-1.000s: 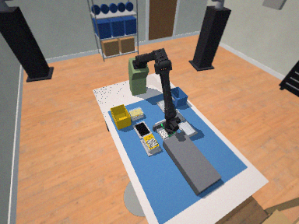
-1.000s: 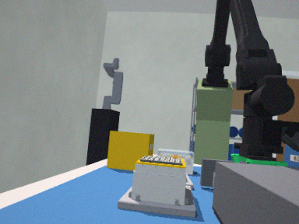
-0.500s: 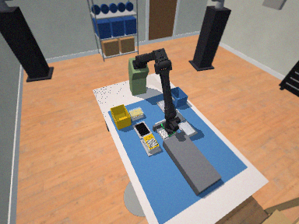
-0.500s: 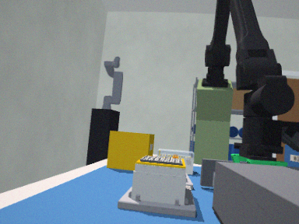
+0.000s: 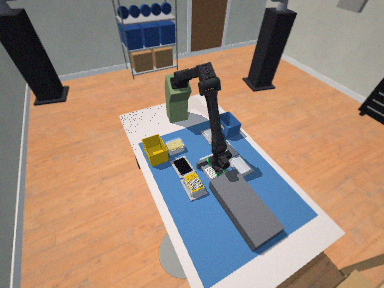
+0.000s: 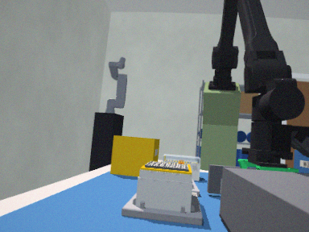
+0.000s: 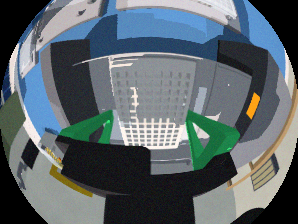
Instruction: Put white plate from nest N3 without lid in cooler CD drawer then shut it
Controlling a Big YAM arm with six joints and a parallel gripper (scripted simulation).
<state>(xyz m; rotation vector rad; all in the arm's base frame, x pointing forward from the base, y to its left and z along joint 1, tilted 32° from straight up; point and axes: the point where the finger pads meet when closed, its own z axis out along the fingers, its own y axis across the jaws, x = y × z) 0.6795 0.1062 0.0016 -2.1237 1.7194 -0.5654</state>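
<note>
Now: the white plate right at my hand. Round my hand: grey cooler CD (160 mm ahead, 40 mm to the left, 10 mm above); then yellow-topped tip box (180 mm to the right, 70 mm ahead, 30 mm above); then drawer (40 mm ahead, 10 mm to the left).
</note>
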